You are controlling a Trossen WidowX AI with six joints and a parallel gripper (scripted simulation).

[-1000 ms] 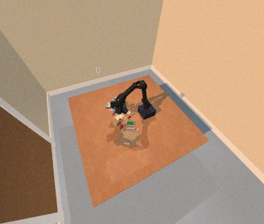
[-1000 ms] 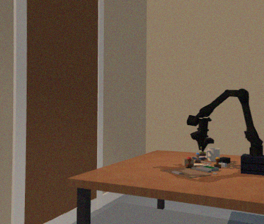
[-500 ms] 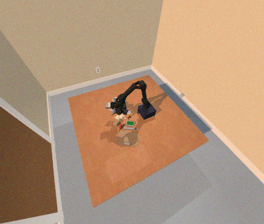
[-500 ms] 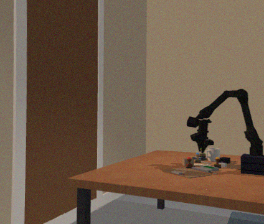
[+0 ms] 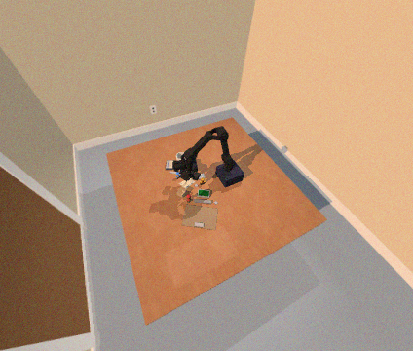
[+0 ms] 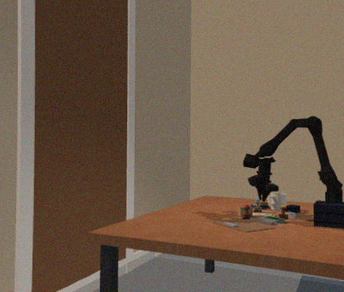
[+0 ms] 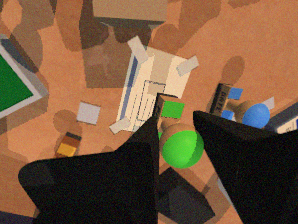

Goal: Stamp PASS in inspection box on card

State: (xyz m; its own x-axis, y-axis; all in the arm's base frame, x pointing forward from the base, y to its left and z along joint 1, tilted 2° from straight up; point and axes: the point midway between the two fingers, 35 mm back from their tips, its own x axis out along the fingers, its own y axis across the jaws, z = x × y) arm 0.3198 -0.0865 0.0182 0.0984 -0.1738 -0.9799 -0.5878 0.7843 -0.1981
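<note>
Right now the cream card is 7 cm below my gripper tip. The rest, counted from my gripper tip: orange-knobbed stamp 11 cm behind, 6 cm to the left, 5 cm below; then blue-knobbed stamp 8 cm to the right, 5 cm below, 3 cm ahead; then green-knobbed stamp 1 cm below, 1 cm behind.
</note>
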